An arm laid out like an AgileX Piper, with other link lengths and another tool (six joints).
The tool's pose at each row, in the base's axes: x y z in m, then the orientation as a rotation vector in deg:
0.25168, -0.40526, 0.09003, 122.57, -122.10, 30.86
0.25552, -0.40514, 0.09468, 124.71, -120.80, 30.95
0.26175, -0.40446, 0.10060, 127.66, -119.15, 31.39
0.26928, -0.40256, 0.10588, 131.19, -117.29, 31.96
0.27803, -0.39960, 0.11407, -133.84, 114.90, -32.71
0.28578, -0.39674, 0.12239, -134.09, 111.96, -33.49
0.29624, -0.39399, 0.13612, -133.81, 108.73, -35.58
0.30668, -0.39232, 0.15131, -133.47, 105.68, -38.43
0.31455, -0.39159, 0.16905, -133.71, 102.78, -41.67
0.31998, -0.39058, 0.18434, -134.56, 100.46, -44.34
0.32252, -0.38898, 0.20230, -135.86, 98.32, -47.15
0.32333, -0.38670, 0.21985, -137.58, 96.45, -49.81
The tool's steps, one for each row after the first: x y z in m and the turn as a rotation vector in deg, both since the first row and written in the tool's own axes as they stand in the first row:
0.00116, -0.00466, -0.00365, 0.66, -0.59, -1.44
0.00211, -0.01193, -0.00818, 1.84, -1.41, -3.31
0.00167, -0.02039, -0.01223, 3.36, -2.48, -5.42
0.00104, -0.03065, -0.01908, 5.23, -3.59, -7.33
0.00058, -0.03994, -0.02621, 7.03, -4.29, -8.54
0.00175, -0.05292, -0.03785, 9.67, -4.53, -9.61
0.00439, -0.06613, -0.05055, 12.45, -4.19, -10.61
0.00874, -0.07728, -0.06584, 14.90, -3.22, -11.90
0.01217, -0.08557, -0.07940, 16.46, -2.05, -13.30
0.01589, -0.09156, -0.09618, 17.65, -0.50, -14.88
0.01890, -0.09580, -0.11312, 18.33, 1.28, -16.57

